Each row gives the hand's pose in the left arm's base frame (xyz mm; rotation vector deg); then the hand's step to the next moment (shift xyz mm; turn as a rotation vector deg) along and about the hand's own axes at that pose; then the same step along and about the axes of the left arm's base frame.
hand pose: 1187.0 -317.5 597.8 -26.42 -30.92 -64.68
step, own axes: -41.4 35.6 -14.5 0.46 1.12 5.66
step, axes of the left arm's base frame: 22.0 33.8 -39.5 0.23 3.46 4.63
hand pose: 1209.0 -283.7 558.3 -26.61 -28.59 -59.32
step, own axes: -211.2 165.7 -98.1 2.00 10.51 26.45
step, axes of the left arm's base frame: 75.7 160.3 -224.2 5.73 18.56 20.90
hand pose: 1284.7 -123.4 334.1 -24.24 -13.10 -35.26
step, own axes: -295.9 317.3 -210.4 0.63 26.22 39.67
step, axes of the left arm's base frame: -27.4 289.5 -384.7 12.98 36.73 27.27
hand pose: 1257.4 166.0 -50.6 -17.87 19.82 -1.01
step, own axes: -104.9 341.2 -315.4 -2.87 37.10 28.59
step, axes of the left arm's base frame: -217.0 238.3 -350.7 5.58 44.04 15.23
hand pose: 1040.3 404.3 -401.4 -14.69 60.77 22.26
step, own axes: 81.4 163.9 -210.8 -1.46 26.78 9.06
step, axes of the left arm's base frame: -202.7 81.6 -173.7 -4.91 27.42 5.03
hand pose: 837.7 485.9 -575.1 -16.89 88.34 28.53
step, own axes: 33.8 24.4 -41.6 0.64 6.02 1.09
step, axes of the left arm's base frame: -49.6 5.2 -31.4 -1.97 5.82 0.15
